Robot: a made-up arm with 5 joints.
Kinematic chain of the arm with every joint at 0, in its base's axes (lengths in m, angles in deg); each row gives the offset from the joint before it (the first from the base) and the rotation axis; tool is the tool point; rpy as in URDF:
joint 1: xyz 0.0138 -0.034 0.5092 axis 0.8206 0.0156 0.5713
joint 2: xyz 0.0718 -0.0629 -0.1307 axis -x
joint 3: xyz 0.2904 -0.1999 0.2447 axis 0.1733 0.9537 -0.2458
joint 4: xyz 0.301 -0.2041 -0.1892 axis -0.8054 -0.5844 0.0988
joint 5: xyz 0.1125 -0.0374 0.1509 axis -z
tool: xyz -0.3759 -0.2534 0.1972 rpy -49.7 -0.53 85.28
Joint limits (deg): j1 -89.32..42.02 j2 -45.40..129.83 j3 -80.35..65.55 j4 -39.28..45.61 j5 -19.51..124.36
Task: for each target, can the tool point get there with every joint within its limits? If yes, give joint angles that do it. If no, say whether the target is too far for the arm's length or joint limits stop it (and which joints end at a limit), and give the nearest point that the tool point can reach.
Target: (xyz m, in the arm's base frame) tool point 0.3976 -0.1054 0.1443
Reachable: yes | joints -72.65 107.18 -66.80 -19.25 78.72
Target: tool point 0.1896 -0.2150 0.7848
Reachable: yes | joints -51.92 3.58 -1.09 25.85 59.84
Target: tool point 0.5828 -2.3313 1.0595
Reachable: no: too far | nearest point 0.2394 -1.2646 0.7487 | short by 1.163 m
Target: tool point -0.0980 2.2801 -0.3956
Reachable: no: too far | nearest point 0.1516 0.9313 0.2614 | short by 1.521 m
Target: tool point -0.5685 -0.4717 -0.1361
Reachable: no: joint limits stop it (at a limit: joint 1, joint 2, joint 3) | nearest point 0.1174 -0.6152 0.1084 | short by 0.742 m
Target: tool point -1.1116 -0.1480 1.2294
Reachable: no: joint limits stop it (at a limit: joint 1, joint 3, joint 4, joint 5) | nearest point -0.5630 -0.3901 1.2624 | short by 0.601 m
